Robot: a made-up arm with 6 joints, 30 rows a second.
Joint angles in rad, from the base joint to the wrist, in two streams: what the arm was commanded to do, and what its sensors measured. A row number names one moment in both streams.
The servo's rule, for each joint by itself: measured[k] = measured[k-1] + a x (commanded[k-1-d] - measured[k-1]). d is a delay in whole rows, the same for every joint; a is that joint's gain. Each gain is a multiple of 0.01, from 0.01 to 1. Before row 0 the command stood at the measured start. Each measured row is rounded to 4 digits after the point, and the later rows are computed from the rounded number. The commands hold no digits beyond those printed.
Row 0, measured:
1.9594, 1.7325, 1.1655, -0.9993, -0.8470, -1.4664
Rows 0 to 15, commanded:
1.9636, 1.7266, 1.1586, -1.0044, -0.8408, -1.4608
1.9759, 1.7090, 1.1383, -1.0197, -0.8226, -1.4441
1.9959, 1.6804, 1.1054, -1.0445, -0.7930, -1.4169
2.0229, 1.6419, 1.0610, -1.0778, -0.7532, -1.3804
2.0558, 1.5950, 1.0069, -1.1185, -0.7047, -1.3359
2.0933, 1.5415, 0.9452, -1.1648, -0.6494, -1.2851
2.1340, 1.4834, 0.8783, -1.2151, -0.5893, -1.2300
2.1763, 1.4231, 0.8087, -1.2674, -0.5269, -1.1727
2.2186, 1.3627, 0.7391, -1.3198, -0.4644, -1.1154
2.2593, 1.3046, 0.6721, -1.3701, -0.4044, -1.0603
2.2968, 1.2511, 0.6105, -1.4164, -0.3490, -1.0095
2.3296, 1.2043, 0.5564, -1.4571, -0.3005, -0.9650
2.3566, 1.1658, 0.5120, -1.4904, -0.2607, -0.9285
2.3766, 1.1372, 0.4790, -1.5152, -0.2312, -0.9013
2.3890, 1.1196, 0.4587, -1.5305, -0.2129, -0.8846
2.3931, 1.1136, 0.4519, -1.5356, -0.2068, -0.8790
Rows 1 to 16, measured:
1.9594, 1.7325, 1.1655, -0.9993, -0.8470, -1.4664
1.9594, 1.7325, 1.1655, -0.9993, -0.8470, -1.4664
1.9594, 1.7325, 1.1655, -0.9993, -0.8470, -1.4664
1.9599, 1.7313, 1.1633, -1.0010, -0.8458, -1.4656
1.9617, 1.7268, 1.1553, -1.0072, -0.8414, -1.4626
1.9655, 1.7175, 1.1393, -1.0195, -0.8322, -1.4562
1.9718, 1.7024, 1.1142, -1.0387, -0.8172, -1.4456
1.9810, 1.6809, 1.0799, -1.0650, -0.7958, -1.4302
1.9934, 1.6530, 1.0368, -1.0979, -0.7680, -1.4099
2.0089, 1.6191, 0.9861, -1.1366, -0.7340, -1.3847
2.0273, 1.5799, 0.9293, -1.1798, -0.6947, -1.3550
2.0483, 1.5365, 0.8684, -1.2260, -0.6509, -1.3215
2.0715, 1.4901, 0.8056, -1.2736, -0.6041, -1.2849
2.0963, 1.4423, 0.7432, -1.3207, -0.5556, -1.2463
2.1220, 1.3947, 0.6834, -1.3657, -0.5071, -1.2069
2.1478, 1.3489, 0.6286, -1.4069, -0.4603, -1.1679
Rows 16 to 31, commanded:
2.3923, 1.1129, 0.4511, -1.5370, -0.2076, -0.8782
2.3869, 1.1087, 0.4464, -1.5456, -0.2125, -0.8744
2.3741, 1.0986, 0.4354, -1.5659, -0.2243, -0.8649
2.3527, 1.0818, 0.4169, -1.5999, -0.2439, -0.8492
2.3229, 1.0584, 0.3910, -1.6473, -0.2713, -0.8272
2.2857, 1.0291, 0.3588, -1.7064, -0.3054, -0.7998
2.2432, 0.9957, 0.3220, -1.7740, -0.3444, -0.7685
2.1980, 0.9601, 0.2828, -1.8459, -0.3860, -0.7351
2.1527, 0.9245, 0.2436, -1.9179, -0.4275, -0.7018
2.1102, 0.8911, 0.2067, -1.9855, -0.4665, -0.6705
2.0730, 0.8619, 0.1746, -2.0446, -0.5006, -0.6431
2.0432, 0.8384, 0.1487, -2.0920, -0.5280, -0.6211
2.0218, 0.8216, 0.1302, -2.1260, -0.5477, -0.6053
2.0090, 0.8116, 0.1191, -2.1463, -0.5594, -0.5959
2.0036, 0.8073, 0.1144, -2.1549, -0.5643, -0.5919
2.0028, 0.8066, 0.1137, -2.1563, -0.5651, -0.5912
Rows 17 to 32, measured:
2.1730, 1.3066, 0.5807, -1.4426, -0.4168, -1.1306
2.1968, 1.2692, 0.5417, -1.4716, -0.3781, -1.0962
2.2184, 1.2381, 0.5130, -1.4927, -0.3456, -1.0658
2.2375, 1.2131, 0.4932, -1.5073, -0.3194, -1.0395
2.2539, 1.1922, 0.4782, -1.5199, -0.2991, -1.0164
2.2671, 1.1735, 0.4645, -1.5351, -0.2849, -0.9952
2.2765, 1.1552, 0.4493, -1.5565, -0.2771, -0.9748
2.2816, 1.1358, 0.4306, -1.5865, -0.2760, -0.9541
2.2821, 1.1145, 0.4076, -1.6261, -0.2816, -0.9325
2.2778, 1.0907, 0.3802, -1.6749, -0.2935, -0.9095
2.2690, 1.0646, 0.3490, -1.7313, -0.3111, -0.8851
2.2562, 1.0366, 0.3153, -1.7929, -0.3332, -0.8594
2.2401, 1.0075, 0.2805, -1.8565, -0.3585, -0.8330
2.2217, 0.9784, 0.2466, -1.9186, -0.3855, -0.8064
2.2021, 0.9504, 0.2153, -1.9758, -0.4126, -0.7805
2.1823, 0.9246, 0.1881, -2.0254, -0.4383, -0.7560

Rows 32 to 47, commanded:
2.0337, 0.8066, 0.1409, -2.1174, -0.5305, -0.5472
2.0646, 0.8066, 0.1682, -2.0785, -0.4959, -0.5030
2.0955, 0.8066, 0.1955, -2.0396, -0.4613, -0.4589
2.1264, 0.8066, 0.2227, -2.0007, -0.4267, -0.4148
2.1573, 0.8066, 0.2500, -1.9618, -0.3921, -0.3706
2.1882, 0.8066, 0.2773, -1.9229, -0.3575, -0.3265
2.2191, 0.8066, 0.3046, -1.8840, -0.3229, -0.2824
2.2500, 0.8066, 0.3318, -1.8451, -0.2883, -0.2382
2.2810, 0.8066, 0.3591, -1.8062, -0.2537, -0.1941
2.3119, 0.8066, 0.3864, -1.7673, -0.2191, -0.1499
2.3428, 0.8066, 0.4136, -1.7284, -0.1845, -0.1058
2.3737, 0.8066, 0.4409, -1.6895, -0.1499, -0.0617
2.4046, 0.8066, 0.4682, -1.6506, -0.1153, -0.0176
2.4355, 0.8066, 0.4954, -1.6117, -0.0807, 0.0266
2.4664, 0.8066, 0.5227, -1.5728, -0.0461, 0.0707
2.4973, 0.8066, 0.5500, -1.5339, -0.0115, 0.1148
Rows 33 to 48, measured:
2.1632, 0.9020, 0.1660, -2.0653, -0.4613, -0.7336
2.1456, 0.8831, 0.1495, -2.0949, -0.4809, -0.7138
2.1299, 0.8678, 0.1380, -2.1152, -0.4969, -0.6966
2.1193, 0.8556, 0.1389, -2.1159, -0.5033, -0.6757
2.1133, 0.8458, 0.1483, -2.1036, -0.5019, -0.6515
2.1113, 0.8380, 0.1634, -2.0825, -0.4942, -0.6245
2.1130, 0.8317, 0.1824, -2.0555, -0.4814, -0.5951
2.1179, 0.8267, 0.2040, -2.0246, -0.4644, -0.5637
2.1256, 0.8227, 0.2275, -1.9910, -0.4441, -0.5305
2.1359, 0.8195, 0.2522, -1.9557, -0.4211, -0.4958
2.1485, 0.8169, 0.2777, -1.9192, -0.3959, -0.4597
2.1631, 0.8148, 0.3037, -1.8819, -0.3689, -0.4225
2.1795, 0.8132, 0.3302, -1.8441, -0.3404, -0.3843
2.1975, 0.8119, 0.3569, -1.8059, -0.3108, -0.3453
2.2169, 0.8108, 0.3838, -1.7675, -0.2802, -0.3056
2.2375, 0.8100, 0.4108, -1.7289, -0.2489, -0.2653

